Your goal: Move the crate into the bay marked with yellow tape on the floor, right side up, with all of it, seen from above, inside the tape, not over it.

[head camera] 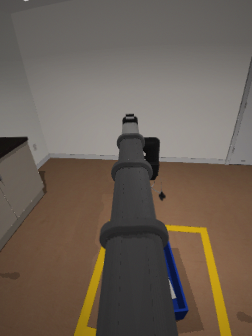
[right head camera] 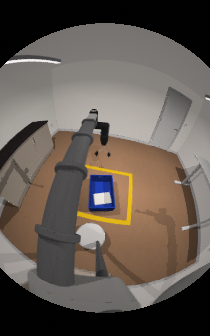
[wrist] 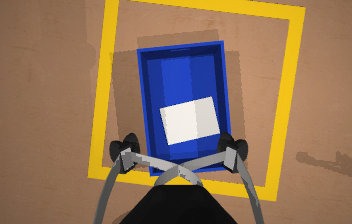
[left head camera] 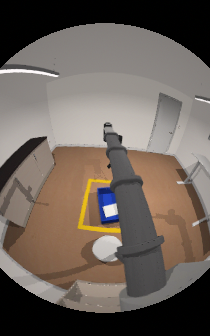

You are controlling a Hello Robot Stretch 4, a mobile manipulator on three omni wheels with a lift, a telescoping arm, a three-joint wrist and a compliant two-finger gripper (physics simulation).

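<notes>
The blue crate stands upright, open side up, on the floor with a white sheet inside. Yellow tape surrounds it. In the right head view a strip of floor shows between crate and near tape; in the wrist view its lower left corner appears against the tape's inner edge. My gripper is open and empty, above the floor, apart from the crate. The arm hides part of crate and tape in the head view.
A cabinet with a dark top stands at the left. A white round object is just before the near tape. A white table stands at the right, and a door at the back right.
</notes>
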